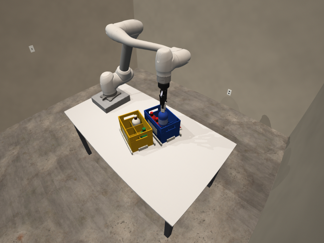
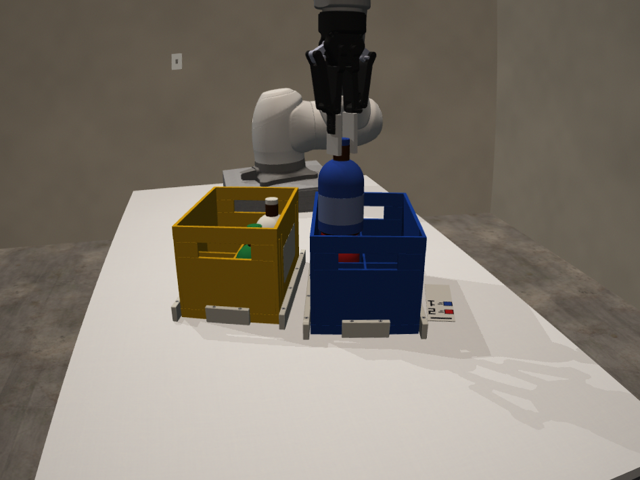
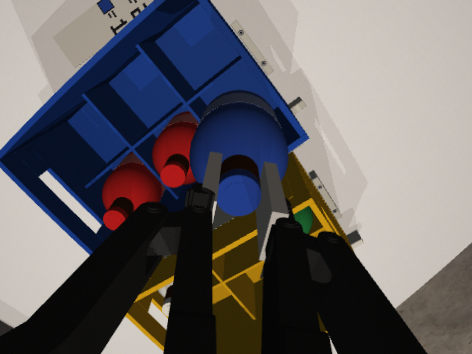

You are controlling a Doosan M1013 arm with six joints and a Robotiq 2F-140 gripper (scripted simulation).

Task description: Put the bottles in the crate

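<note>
Now: the blue bottle 80 mm below my hand. Also, from my hand: yellow crate: 250 mm below, 200 mm behind, 110 mm to the right; green bottle: 240 mm below, 120 mm to the right, 100 mm behind; blue crate: 250 mm below, 80 mm to the left, 60 mm behind.
</note>
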